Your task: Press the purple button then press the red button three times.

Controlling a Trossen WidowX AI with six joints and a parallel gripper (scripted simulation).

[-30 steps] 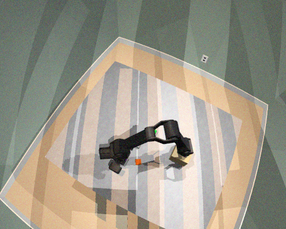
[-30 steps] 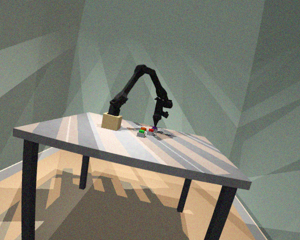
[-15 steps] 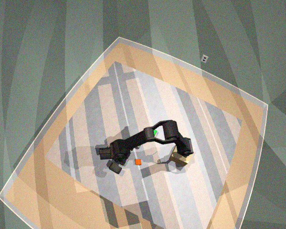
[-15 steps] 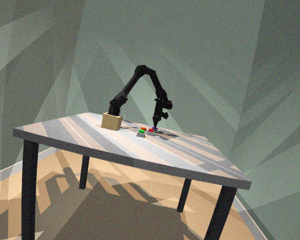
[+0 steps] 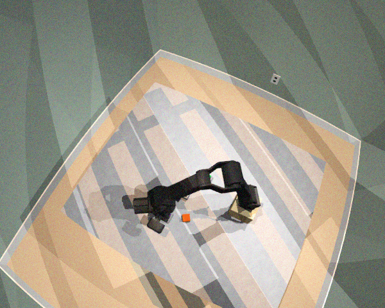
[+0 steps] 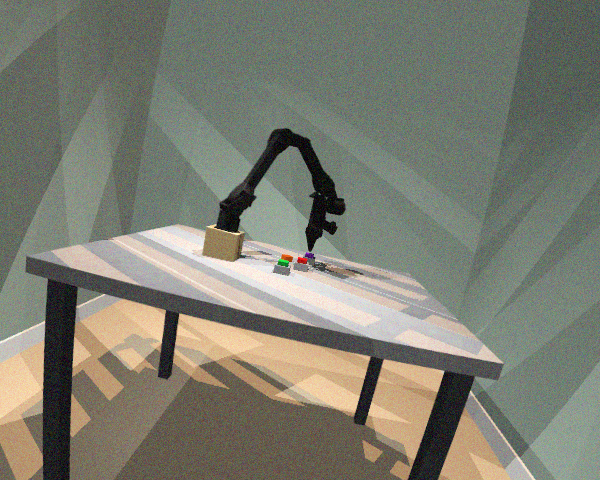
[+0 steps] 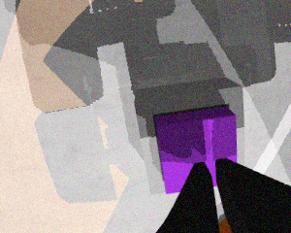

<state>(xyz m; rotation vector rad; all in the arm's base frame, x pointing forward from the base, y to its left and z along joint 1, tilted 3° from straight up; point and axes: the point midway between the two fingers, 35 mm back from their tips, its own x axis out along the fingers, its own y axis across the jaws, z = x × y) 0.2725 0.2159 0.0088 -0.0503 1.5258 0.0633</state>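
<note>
The purple button lies 2 cm below my gripper tip. The rest, counted from my gripper tip: small orange block 8 cm behind, 4 cm to the right, 4 cm below; green button 6 cm behind, 24 cm to the right, 2 cm below; red button 1 cm behind, 14 cm to the right, 2 cm below.
</note>
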